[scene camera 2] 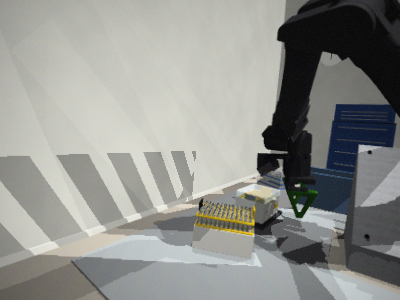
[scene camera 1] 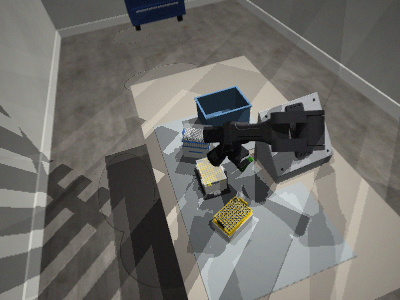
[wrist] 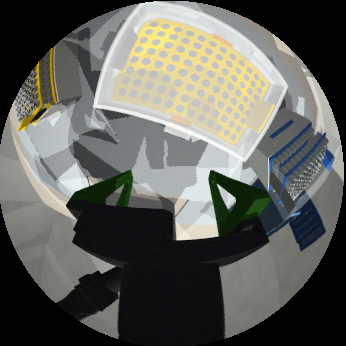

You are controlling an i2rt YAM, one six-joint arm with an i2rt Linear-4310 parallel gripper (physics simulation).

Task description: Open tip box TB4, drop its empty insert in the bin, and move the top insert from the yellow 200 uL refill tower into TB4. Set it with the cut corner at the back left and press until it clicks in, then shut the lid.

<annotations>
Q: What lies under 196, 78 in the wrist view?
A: A tip box TB4.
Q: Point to a tip box TB4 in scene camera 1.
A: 213, 182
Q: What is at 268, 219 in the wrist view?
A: A blue bin.
</annotations>
